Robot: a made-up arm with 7 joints. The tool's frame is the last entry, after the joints.
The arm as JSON. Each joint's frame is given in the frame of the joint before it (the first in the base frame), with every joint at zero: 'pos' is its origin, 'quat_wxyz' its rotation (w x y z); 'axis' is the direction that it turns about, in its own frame. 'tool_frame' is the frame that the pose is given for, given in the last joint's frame.
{
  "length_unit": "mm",
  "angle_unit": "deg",
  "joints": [
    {
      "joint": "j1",
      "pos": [
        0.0,
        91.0,
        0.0
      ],
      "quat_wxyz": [
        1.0,
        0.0,
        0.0,
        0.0
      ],
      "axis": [
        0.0,
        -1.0,
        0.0
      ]
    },
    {
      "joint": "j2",
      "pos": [
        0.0,
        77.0,
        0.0
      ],
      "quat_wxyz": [
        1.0,
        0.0,
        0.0,
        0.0
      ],
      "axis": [
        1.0,
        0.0,
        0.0
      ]
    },
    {
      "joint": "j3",
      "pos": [
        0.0,
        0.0,
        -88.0
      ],
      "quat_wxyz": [
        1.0,
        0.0,
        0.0,
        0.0
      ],
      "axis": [
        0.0,
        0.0,
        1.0
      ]
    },
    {
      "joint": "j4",
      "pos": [
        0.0,
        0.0,
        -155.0
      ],
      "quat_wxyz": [
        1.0,
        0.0,
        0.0,
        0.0
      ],
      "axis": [
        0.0,
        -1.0,
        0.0
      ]
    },
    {
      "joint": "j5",
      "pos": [
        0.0,
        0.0,
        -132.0
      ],
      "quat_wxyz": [
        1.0,
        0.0,
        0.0,
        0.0
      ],
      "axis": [
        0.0,
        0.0,
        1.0
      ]
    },
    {
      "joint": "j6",
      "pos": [
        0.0,
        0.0,
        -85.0
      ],
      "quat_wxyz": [
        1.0,
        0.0,
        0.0,
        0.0
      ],
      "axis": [
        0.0,
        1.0,
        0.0
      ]
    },
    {
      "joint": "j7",
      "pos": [
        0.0,
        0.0,
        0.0
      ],
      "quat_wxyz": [
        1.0,
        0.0,
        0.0,
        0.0
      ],
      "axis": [
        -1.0,
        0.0,
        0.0
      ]
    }
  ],
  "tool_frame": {
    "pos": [
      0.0,
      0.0,
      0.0
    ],
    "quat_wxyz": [
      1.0,
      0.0,
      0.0,
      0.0
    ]
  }
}
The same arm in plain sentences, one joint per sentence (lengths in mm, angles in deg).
The arm has seven revolute joints in a row. What follows holds with every joint at zero, and every direction is one of the base frame's.
Joint 1 lies 91.0 mm along +y from the base frame's origin and rotates about -y.
Joint 2 lies 77.0 mm along +y from joint 1 and rotates about +x.
Joint 3 lies 88.0 mm along -z from joint 2 and rotates about +z.
Joint 4 lies 155.0 mm along -z from joint 3 and rotates about -y.
Joint 5 lies 132.0 mm along -z from joint 4 and rotates about +z.
Joint 6 lies 85.0 mm along -z from joint 5 and rotates about +y.
Joint 7 lies at the same point as joint 6 and rotates about -x.
The tool frame, which is the frame that the pose is given for, lies at the same point as joint 7; its axes are parallel to the base frame's.

